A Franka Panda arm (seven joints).
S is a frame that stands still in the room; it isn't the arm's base.
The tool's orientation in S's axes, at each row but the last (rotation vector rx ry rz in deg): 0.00 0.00 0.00; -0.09 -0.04 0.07; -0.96 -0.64 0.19; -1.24 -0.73 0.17; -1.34 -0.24 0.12; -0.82 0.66 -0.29
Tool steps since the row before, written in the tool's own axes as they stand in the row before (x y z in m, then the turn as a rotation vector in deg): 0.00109 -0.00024 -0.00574 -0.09 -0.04 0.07; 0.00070 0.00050 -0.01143 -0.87 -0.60 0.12; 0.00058 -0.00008 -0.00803 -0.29 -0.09 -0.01; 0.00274 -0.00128 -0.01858 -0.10 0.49 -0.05; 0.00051 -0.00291 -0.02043 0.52 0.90 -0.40; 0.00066 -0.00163 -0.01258 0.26 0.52 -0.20
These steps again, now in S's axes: 0.00109 -0.00024 -0.00574 -0.09 -0.04 0.07; 0.00071 0.00048 -0.01143 -0.87 -0.60 0.12; 0.00067 -0.00021 -0.00802 -0.29 -0.09 -0.01; 0.00298 -0.00167 -0.01851 -0.10 0.49 -0.06; 0.00060 -0.00339 -0.02035 0.52 0.89 -0.42; 0.00051 -0.00181 -0.01256 0.26 0.52 -0.21
